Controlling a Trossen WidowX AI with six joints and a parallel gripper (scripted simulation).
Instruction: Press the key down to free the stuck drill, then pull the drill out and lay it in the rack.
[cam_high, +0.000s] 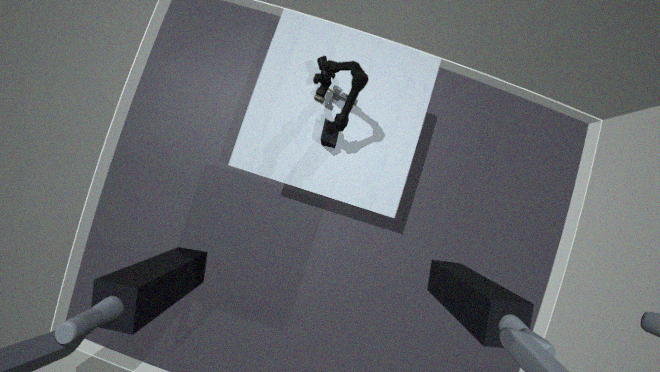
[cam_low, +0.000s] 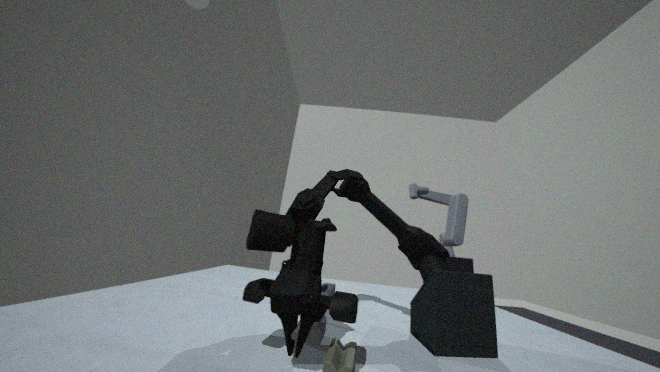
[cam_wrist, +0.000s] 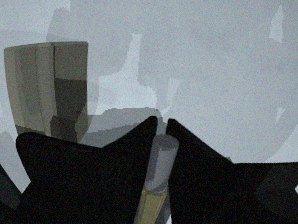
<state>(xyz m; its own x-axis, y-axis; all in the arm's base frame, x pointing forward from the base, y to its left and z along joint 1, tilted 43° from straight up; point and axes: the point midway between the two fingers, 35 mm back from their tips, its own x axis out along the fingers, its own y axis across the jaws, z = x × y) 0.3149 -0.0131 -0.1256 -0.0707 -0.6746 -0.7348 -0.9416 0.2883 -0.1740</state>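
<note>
The drill lies 5 cm to the right of my gripper tip, 4 cm above it and 2 cm behind it. Also, from my gripper tip: dark key 17 cm to the right, 6 cm behind, 4 cm above; olive rack 7 cm behind, 4 cm to the left, 1 cm above; long grey block 15 cm to the right, 5 cm behind, 3 cm above.
</note>
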